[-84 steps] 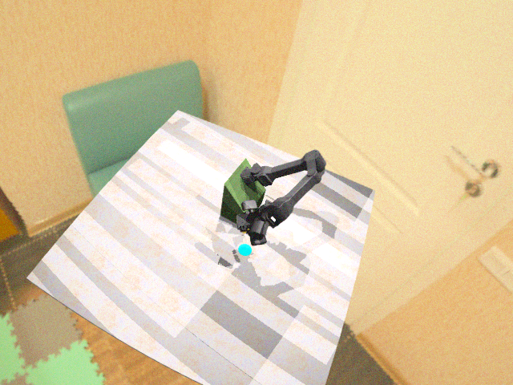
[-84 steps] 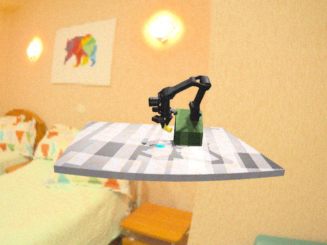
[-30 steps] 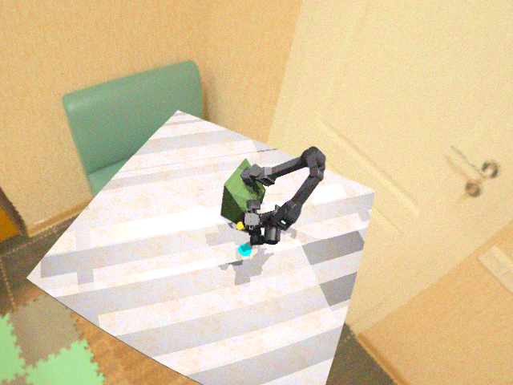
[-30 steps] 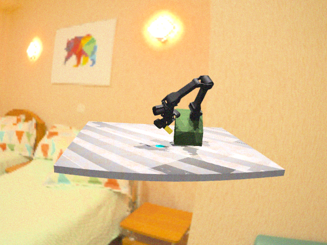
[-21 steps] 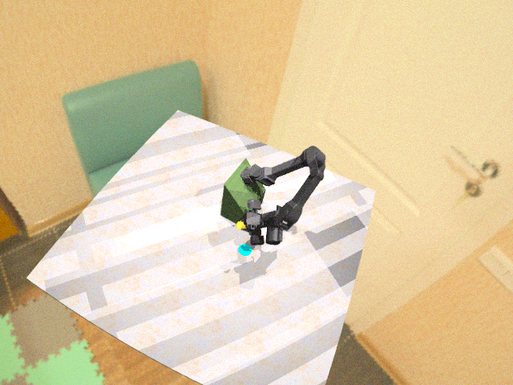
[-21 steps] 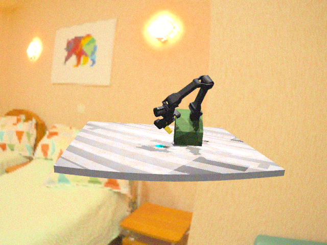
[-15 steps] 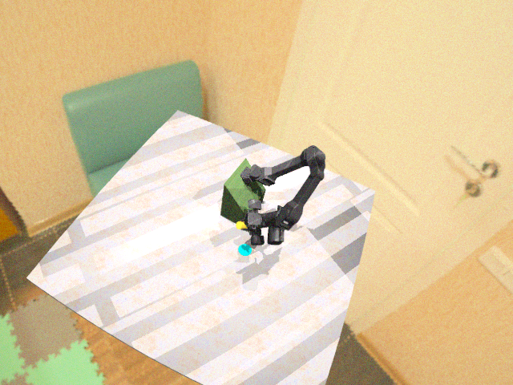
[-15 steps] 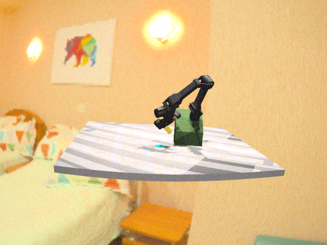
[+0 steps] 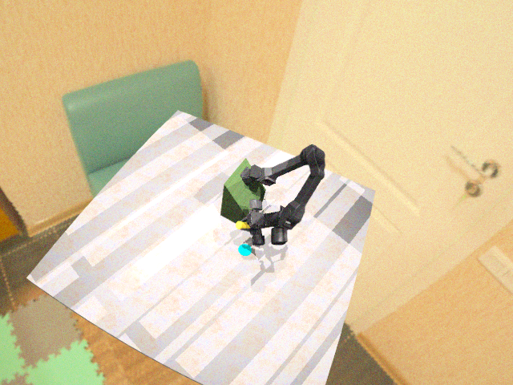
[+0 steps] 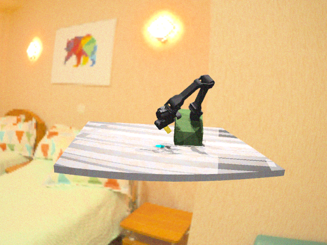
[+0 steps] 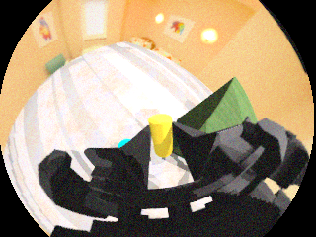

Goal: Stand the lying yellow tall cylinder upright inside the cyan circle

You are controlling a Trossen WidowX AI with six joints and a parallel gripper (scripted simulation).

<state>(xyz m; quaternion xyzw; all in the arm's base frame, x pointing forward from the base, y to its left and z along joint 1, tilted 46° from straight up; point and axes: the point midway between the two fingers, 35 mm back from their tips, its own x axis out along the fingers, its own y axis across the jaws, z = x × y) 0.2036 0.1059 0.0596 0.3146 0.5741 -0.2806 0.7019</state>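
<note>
The cyan circle is 20 mm ahead of my gripper tip, 50 mm to the left of it and 130 mm below it. From my gripper tip the other things lie so: yellow cylinder 10 mm behind, 10 mm to the left, 10 mm below.
</note>
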